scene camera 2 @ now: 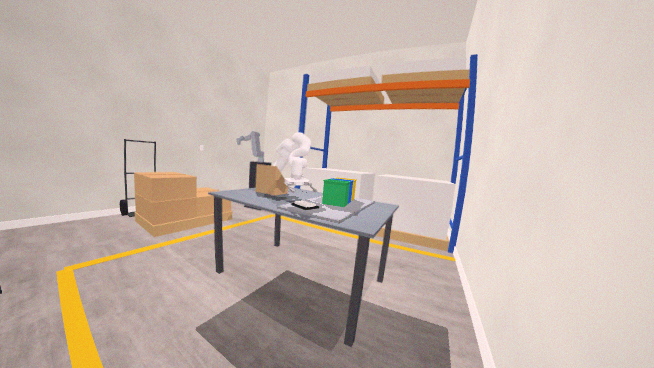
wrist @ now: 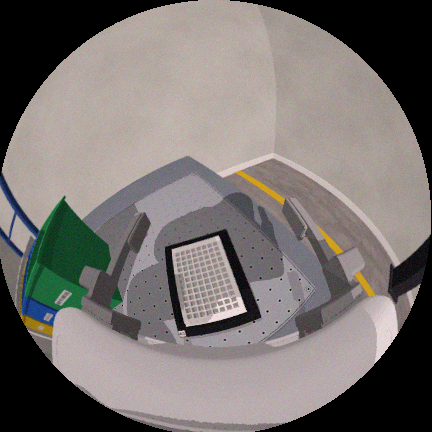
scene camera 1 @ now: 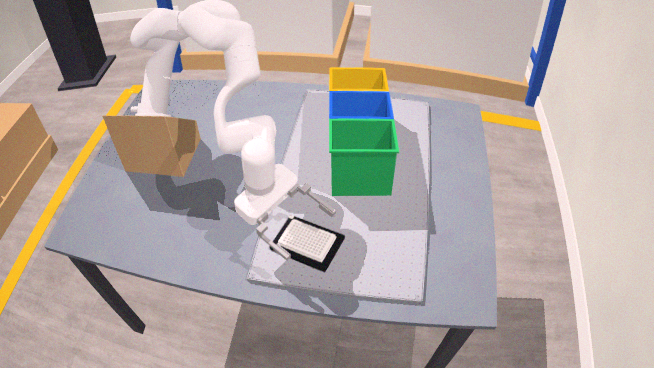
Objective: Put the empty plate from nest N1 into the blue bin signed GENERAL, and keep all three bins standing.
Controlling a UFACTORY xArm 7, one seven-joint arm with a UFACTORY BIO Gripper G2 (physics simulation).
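Frame: origin at the arm's base, x back, y right, z up, level; metres.
Seen in the pictures: hand, tool point: (scene camera 2: 303,190) (wrist: 213,225) (scene camera 1: 305,230); arm's base, link origin: (scene camera 2: 273,173) (scene camera 1: 152,117).
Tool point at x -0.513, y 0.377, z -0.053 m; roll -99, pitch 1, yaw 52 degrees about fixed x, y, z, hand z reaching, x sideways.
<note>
Offsets run from my tool point to a thing's top centre. Level surfaces: height alone.
The white well plate {dz -0.088, dx +0.003, dy -0.038 m} (scene camera 1: 307,240) (wrist: 207,280) (scene camera 2: 305,204) lies flat in the black nest (scene camera 1: 332,254) (wrist: 248,295). My gripper (scene camera 1: 311,235) (wrist: 217,225) is open, its fingers wide apart above the plate, one toward the bins and one toward the table's front edge. Nothing is between them. In the wrist view the plate sits turned relative to the fingers. The blue bin {dz +0.066, dx -0.139, dy -0.397 m} (scene camera 1: 361,105) (wrist: 45,315) stands upright between the yellow bin {dz +0.066, dx -0.137, dy -0.529 m} (scene camera 1: 358,80) (wrist: 37,326) and the green bin {dz +0.066, dx -0.142, dy -0.265 m} (scene camera 1: 362,172) (wrist: 55,290) (scene camera 2: 336,193). The blue bin's sign is too small to read.
The bins and nest stand on a light perforated board {dz -0.114 m} (scene camera 1: 395,265) (wrist: 280,300) on the grey-blue table {dz -0.127 m} (scene camera 1: 460,210). A brown cardboard-coloured box (scene camera 1: 150,145) (scene camera 2: 270,180) stands at the left of the table, near the arm's base. The green bin is the nearest bin to the gripper.
</note>
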